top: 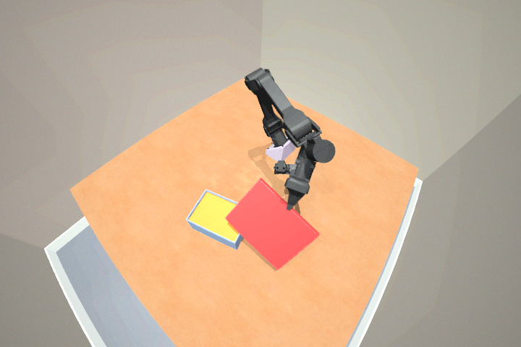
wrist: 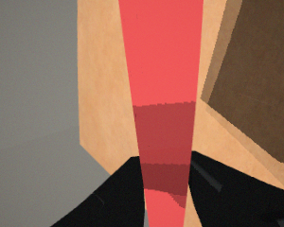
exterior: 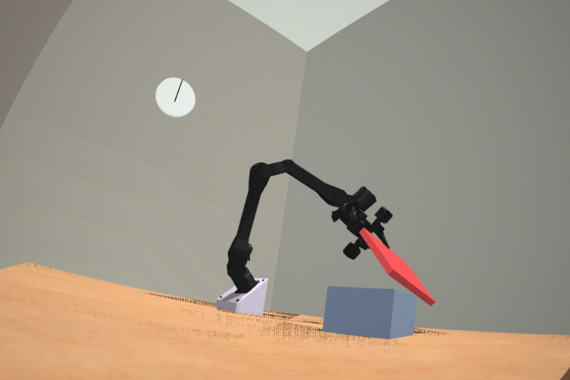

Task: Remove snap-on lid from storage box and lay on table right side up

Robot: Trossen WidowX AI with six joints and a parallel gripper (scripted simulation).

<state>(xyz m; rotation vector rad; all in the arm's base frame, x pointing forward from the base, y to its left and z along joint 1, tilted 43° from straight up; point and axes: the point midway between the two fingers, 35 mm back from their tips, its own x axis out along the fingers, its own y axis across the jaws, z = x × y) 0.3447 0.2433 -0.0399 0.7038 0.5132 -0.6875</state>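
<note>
Right now the red lid is 60 mm ahead of my gripper tip, 20 mm to the right of it and 50 mm below it. Round my gripper tip: blue-grey storage box: 100 mm ahead, 210 mm to the right, 180 mm below.
</note>
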